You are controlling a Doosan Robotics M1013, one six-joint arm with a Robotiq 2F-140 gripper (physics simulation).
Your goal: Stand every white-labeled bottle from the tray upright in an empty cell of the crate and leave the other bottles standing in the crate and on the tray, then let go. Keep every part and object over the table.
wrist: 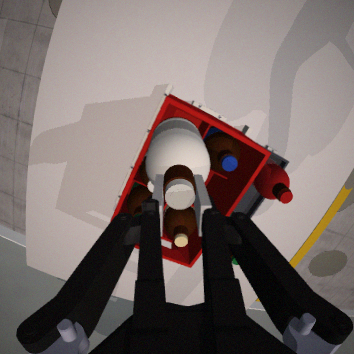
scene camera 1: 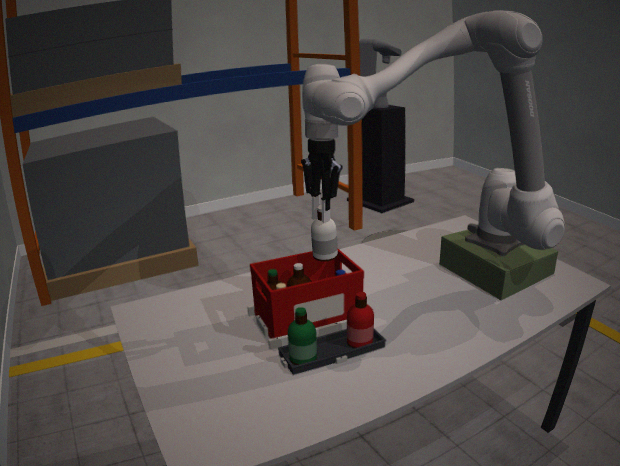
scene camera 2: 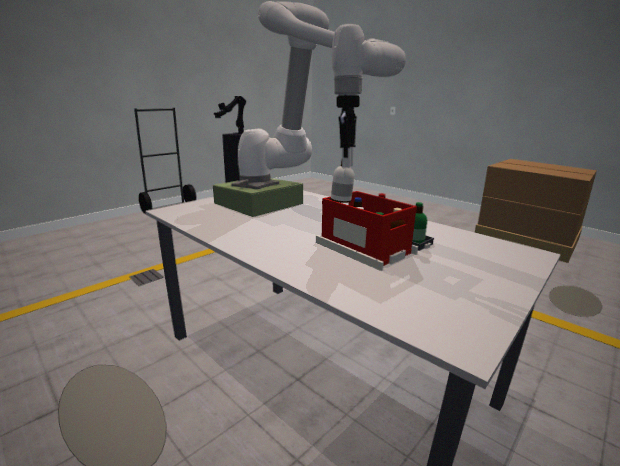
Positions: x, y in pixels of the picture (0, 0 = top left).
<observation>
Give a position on a red bottle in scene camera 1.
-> At 360, 318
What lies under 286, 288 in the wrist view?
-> My gripper.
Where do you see a green bottle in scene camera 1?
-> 302, 343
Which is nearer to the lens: the cream-capped brown bottle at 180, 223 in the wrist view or the blue-capped brown bottle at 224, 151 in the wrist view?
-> The blue-capped brown bottle.
</observation>
